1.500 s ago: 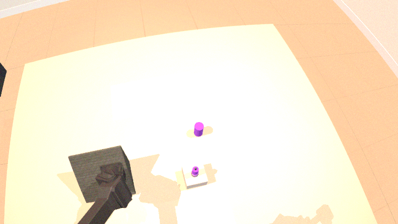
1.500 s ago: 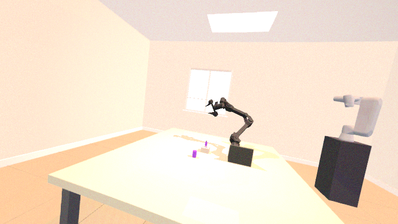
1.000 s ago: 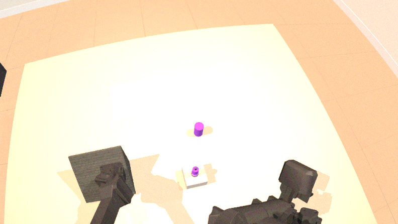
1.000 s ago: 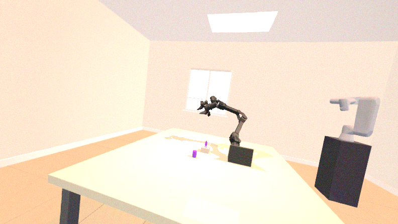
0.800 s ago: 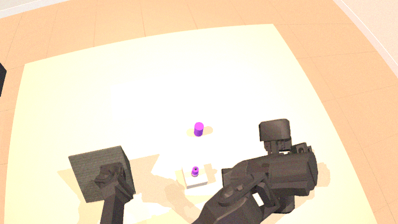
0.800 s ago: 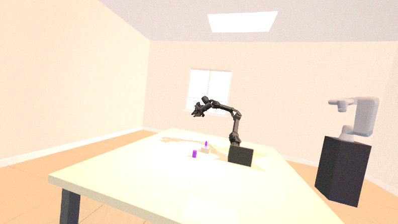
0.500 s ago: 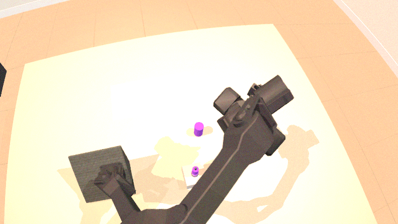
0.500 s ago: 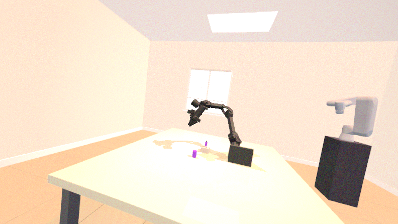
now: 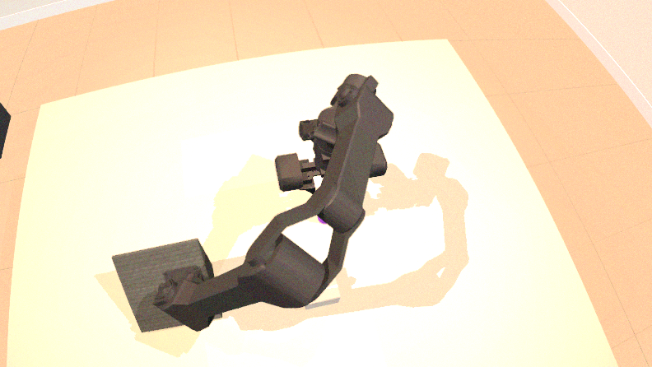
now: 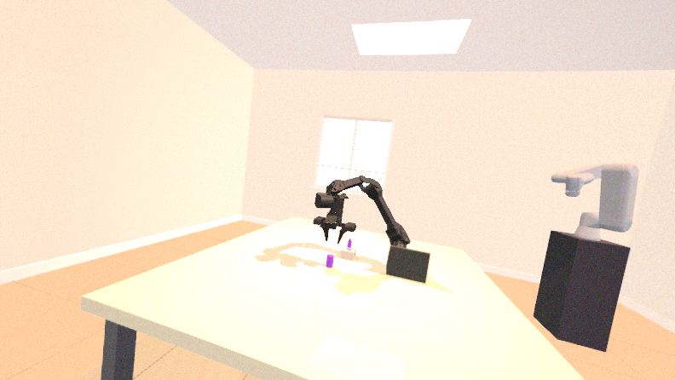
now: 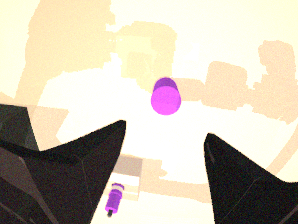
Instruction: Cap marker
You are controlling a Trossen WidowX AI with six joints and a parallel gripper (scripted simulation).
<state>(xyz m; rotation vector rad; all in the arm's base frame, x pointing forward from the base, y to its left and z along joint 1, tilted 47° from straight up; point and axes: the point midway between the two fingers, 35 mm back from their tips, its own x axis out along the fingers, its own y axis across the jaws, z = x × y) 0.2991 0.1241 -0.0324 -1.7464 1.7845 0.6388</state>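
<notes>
Right now my gripper tip is 90 mm above the marker cap. Round my gripper tip: holder block 150 mm to the right, 90 mm below, 60 mm behind.
</notes>
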